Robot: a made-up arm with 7 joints.
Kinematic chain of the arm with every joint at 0, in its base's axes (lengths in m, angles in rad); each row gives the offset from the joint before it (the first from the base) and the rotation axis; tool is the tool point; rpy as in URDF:
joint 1: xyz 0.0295 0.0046 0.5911 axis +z
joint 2: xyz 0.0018 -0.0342 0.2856 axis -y
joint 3: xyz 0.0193 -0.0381 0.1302 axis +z
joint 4: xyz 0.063 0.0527 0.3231 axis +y
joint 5: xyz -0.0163 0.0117 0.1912 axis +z
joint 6: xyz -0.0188 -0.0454 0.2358 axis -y
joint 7: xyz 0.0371 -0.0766 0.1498 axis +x
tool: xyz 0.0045 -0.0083 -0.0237 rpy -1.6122 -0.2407 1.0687
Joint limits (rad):
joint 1: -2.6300..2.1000
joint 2: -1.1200..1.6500
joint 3: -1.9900..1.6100
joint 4: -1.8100..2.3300
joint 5: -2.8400..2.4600
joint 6: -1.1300..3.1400
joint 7: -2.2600..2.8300
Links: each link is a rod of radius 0.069 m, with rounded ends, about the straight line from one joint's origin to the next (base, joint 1, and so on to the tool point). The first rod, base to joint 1, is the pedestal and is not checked.
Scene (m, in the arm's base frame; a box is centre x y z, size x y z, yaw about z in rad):
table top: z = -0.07
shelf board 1: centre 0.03 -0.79 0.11 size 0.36 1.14 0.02 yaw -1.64
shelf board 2: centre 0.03 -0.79 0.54 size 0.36 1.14 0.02 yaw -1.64
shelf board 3: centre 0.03 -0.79 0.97 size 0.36 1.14 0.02 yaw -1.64
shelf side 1: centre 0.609 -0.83 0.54 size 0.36 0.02 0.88 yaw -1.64
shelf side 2: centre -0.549 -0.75 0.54 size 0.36 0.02 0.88 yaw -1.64
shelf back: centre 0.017 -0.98 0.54 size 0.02 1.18 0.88 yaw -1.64
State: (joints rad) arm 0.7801 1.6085 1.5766 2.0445 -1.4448 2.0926 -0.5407
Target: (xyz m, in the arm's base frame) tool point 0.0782 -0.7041 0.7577
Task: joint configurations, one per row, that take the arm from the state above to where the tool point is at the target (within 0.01 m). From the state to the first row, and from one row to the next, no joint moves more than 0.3 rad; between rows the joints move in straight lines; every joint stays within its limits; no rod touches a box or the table.
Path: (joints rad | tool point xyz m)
1: 1.0441 1.5835 1.5833 1.9474 -1.4540 2.1912 -0.5529 | -0.5602 -0.1969 0.6851
2: 1.3081 1.5586 1.5900 1.8503 -1.4632 2.2897 -0.5651 | -0.4818 -0.3943 0.6979
3: 1.5720 1.5336 1.5966 1.7532 -1.4724 2.3883 -0.5773 | -0.3380 -0.5575 0.7145
4: 1.8360 1.5086 1.6033 1.6561 -1.4816 2.4869 -0.5895 | -0.1441 -0.6655 0.7346
5: 2.1000 1.4837 1.6100 1.5589 -1.4908 2.5854 -0.6017 | 0.0782 -0.7041 0.7577

